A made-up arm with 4 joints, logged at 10 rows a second.
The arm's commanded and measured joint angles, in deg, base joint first. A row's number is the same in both.
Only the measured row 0 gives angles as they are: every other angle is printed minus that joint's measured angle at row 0.
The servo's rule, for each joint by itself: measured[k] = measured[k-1] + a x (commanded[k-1-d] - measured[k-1]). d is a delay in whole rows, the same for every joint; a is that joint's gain. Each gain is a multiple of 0.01, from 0.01 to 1. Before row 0 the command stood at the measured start. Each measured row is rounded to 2 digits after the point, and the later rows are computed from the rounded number. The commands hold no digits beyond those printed.
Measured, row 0: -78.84, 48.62, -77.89, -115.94
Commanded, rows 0 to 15: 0.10, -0.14, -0.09, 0.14; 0.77, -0.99, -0.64, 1.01; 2.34, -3.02, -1.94, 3.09; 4.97, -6.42, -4.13, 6.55; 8.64, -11.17, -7.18, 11.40; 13.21, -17.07, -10.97, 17.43; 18.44, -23.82, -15.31, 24.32; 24.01, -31.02, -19.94, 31.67; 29.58, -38.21, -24.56, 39.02; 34.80, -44.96, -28.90, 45.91; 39.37, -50.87, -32.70, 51.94; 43.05, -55.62, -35.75, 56.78; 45.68, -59.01, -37.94, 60.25; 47.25, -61.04, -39.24, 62.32; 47.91, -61.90, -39.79, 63.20; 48.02, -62.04, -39.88, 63.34
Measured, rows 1 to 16: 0.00, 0.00, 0.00, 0.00; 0.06, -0.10, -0.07, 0.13; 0.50, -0.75, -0.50, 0.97; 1.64, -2.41, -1.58, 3.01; 3.70, -5.34, -3.49, 6.41; 6.76, -9.60, -6.26, 11.20; 10.76, -15.05, -9.79, 17.18; 15.52, -21.45, -13.93, 24.03; 20.78, -28.44, -18.44, 31.36; 26.24, -35.57, -23.03, 38.71; 31.55, -42.42, -27.43, 45.62; 36.40, -48.59, -31.38, 51.69; 40.52, -53.72, -34.66, 56.58; 43.72, -57.58, -37.12, 60.10; 45.91, -60.11, -38.71, 62.23; 47.15, -61.42, -39.52, 63.16
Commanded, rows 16 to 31: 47.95, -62.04, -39.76, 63.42; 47.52, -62.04, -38.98, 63.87; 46.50, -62.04, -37.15, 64.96; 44.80, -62.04, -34.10, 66.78; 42.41, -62.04, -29.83, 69.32; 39.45, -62.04, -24.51, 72.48; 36.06, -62.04, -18.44, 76.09; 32.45, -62.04, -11.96, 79.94; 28.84, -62.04, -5.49, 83.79; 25.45, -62.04, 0.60, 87.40; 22.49, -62.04, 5.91, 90.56; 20.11, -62.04, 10.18, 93.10; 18.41, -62.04, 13.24, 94.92; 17.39, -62.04, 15.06, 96.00; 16.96, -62.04, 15.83, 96.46; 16.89, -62.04, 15.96, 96.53
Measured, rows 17 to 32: 47.69, -61.87, -39.79, 63.33; 47.85, -61.99, -39.77, 63.42; 47.65, -62.03, -39.18, 63.85; 46.94, -62.04, -37.66, 64.92; 45.61, -62.04, -34.99, 66.71; 43.63, -62.04, -31.12, 69.22; 41.04, -62.04, -26.16, 72.35; 37.95, -62.04, -20.37, 75.94; 34.54, -62.04, -14.06, 79.78; 31.01, -62.04, -7.63, 83.63; 27.56, -62.04, -1.46, 87.25; 24.42, -62.04, 4.07, 90.43; 21.75, -62.04, 8.65, 92.99; 19.68, -62.04, 12.09, 94.84; 18.26, -62.04, 14.32, 95.95; 17.45, -62.04, 15.45, 96.44
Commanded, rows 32 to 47: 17.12, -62.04, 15.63, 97.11; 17.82, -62.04, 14.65, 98.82; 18.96, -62.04, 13.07, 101.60; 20.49, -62.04, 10.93, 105.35; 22.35, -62.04, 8.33, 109.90; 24.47, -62.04, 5.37, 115.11; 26.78, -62.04, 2.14, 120.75; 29.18, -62.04, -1.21, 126.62; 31.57, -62.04, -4.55, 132.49; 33.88, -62.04, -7.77, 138.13; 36.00, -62.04, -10.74, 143.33; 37.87, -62.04, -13.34, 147.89; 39.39, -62.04, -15.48, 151.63; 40.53, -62.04, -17.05, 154.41; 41.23, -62.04, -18.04, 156.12; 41.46, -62.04, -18.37, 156.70
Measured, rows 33 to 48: 17.10, -62.04, 15.83, 96.53; 17.11, -62.04, 15.68, 97.09; 17.55, -62.04, 14.91, 98.75; 18.42, -62.04, 13.53, 101.49; 19.70, -62.04, 11.58, 105.20; 21.34, -62.04, 9.14, 109.71; 23.28, -62.04, 6.31, 114.89; 25.45, -62.04, 3.18, 120.52; 27.76, -62.04, -0.11, 126.38; 30.12, -62.04, -3.44, 132.25; 32.45, -62.04, -6.69, 137.89; 34.65, -62.04, -9.73, 143.11; 36.65, -62.04, -12.44, 147.70; 38.35, -62.04, -14.72, 151.47; 39.70, -62.04, -16.47, 154.29; 40.65, -62.04, -17.65, 156.05
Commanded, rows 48 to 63: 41.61, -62.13, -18.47, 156.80; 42.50, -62.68, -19.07, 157.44; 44.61, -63.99, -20.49, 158.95; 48.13, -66.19, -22.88, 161.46; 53.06, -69.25, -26.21, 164.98; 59.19, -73.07, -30.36, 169.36; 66.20, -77.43, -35.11, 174.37; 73.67, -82.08, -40.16, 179.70; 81.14, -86.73, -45.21, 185.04; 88.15, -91.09, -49.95, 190.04; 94.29, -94.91, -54.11, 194.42; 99.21, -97.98, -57.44, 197.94; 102.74, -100.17, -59.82, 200.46; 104.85, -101.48, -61.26, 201.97; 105.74, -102.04, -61.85, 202.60; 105.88, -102.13, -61.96, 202.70
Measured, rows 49 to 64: 41.15, -62.04, -18.19, 156.67; 41.44, -62.11, -18.40, 156.79; 42.10, -62.53, -18.90, 157.41; 43.66, -63.60, -20.09, 158.89; 46.43, -65.49, -22.18, 161.36; 50.54, -68.23, -25.20, 164.84; 55.90, -71.76, -29.07, 169.18; 62.29, -75.90, -33.60, 174.16; 69.35, -80.41, -38.52, 179.48; 76.66, -85.02, -43.54, 184.82; 83.78, -89.45, -48.35, 189.83; 90.30, -93.44, -52.67, 194.24; 95.82, -96.75, -56.25, 197.79; 100.11, -99.25, -58.93, 200.35; 103.05, -100.88, -60.68, 201.91; 104.72, -101.73, -61.56, 202.57
